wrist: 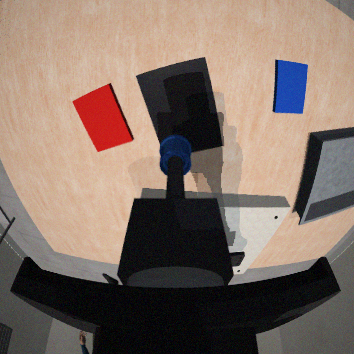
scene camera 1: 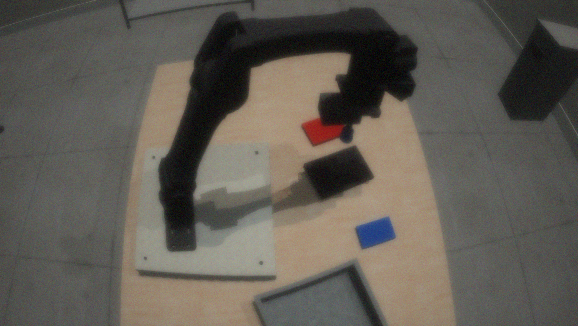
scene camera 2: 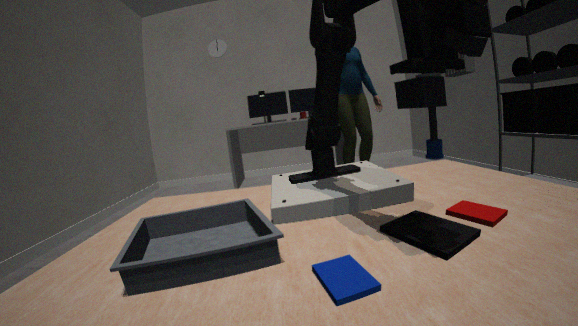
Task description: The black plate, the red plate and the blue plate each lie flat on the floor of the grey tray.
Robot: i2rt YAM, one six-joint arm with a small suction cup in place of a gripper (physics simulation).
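Places are measured from the arm's base along level axes (x ahead, y left, z up), in metres.
Where they show: end effector, tool point: [wrist: 174, 148] [scene camera 1: 346, 137] [scene camera 2: 434, 157]; arm's base, origin of the base link: [scene camera 1: 179, 209] [scene camera 2: 325, 175].
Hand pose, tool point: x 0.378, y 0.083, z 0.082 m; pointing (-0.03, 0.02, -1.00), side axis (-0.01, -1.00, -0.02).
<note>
Each offset is from my tool point to the top centre of the thing.
My suction gripper [scene camera 1: 346, 134] [scene camera 2: 434, 150] [wrist: 175, 150] points down with a blue cup and carries nothing; it hangs high above the table. In the wrist view the cup overlaps the near edge of the black plate @(0.116 m down, 0.000 m ahead, 0.009 m right) [scene camera 1: 338, 171] [scene camera 2: 430, 233] [wrist: 187, 107], which lies flat on the table, partly in the arm's shadow. The smaller red plate @(0.117 m down, 0.010 m back, 0.119 m left) [scene camera 1: 321, 132] [scene camera 2: 476, 212] [wrist: 103, 118] lies flat beside it; the arm hides part of it in scene camera 1. The blue plate @(0.118 m down, 0.054 m ahead, 0.181 m right) [scene camera 1: 376, 232] [scene camera 2: 346, 278] [wrist: 290, 87] lies flat between the black plate and the grey tray @(0.077 m down, 0.097 m back, 0.389 m right) [scene camera 1: 306, 280] [scene camera 2: 200, 270] [wrist: 305, 172].
The arm stands on a thick pale base board [scene camera 1: 235, 260] [scene camera 2: 345, 206] [wrist: 260, 220] with dark screw holes. The tray has raised walls, and in scene camera 1 and the wrist view part of it is cut off. A desk, a person and a shelf rack stand behind the table.
</note>
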